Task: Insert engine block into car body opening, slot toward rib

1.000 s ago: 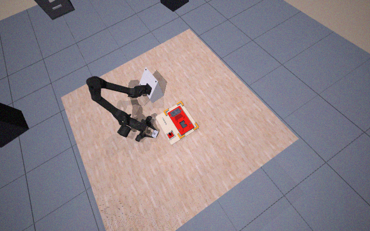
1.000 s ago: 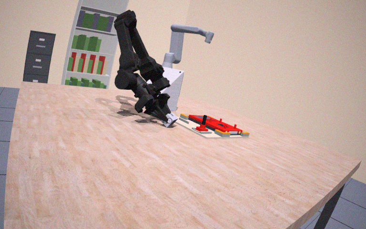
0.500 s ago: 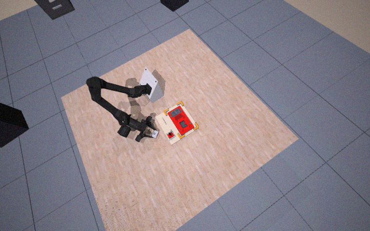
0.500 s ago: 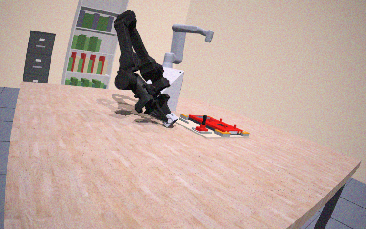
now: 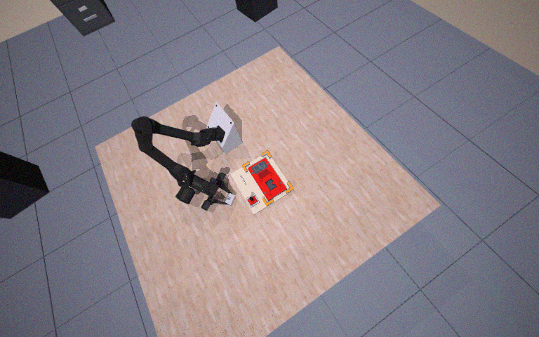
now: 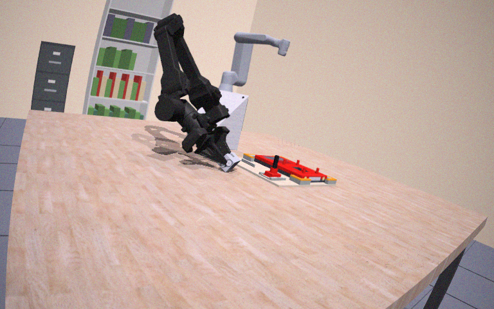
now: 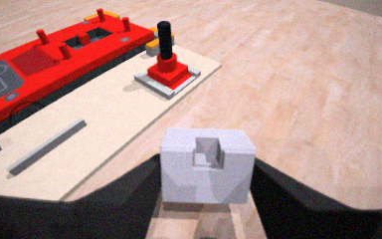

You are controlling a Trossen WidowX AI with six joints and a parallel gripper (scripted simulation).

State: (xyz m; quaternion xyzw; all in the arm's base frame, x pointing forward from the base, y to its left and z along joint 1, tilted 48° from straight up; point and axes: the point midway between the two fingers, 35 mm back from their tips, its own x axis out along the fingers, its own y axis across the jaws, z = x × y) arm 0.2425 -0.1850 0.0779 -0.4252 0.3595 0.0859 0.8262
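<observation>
The engine block is 1 cm above my gripper tip.
</observation>
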